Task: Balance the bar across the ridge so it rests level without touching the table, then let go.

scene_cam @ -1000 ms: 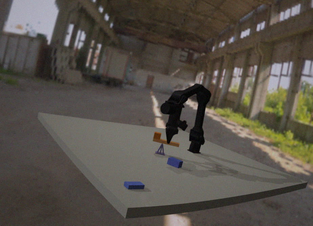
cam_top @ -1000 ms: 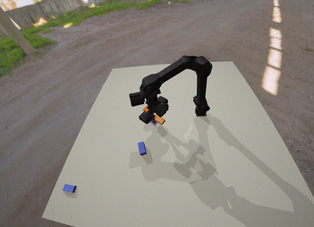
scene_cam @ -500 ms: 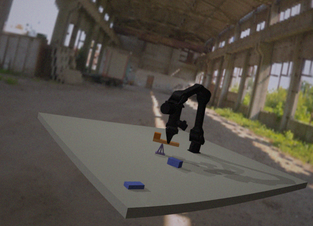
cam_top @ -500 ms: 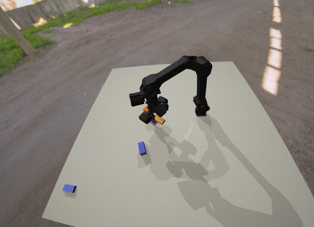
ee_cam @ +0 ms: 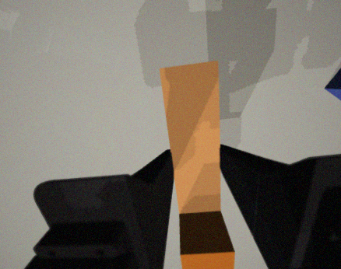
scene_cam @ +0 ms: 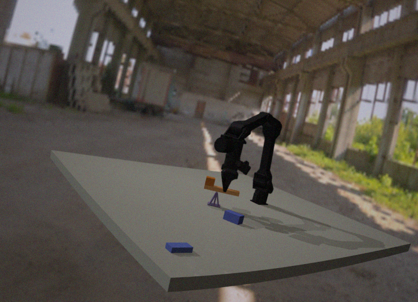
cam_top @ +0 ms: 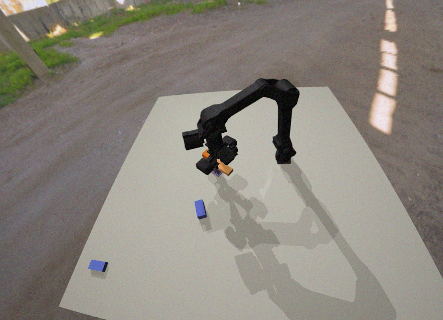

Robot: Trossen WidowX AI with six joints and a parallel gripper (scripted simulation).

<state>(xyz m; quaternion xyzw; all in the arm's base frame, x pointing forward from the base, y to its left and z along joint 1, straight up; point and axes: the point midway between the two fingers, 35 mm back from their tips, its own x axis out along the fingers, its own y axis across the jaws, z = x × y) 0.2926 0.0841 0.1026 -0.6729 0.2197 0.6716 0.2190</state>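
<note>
My gripper tip is now 3 cm short of the orange bar, 2 cm to the left of it and 1 cm below it. Also, from my gripper tip: blue block: 18 cm to the left, 7 cm ahead, 5 cm below.
</note>
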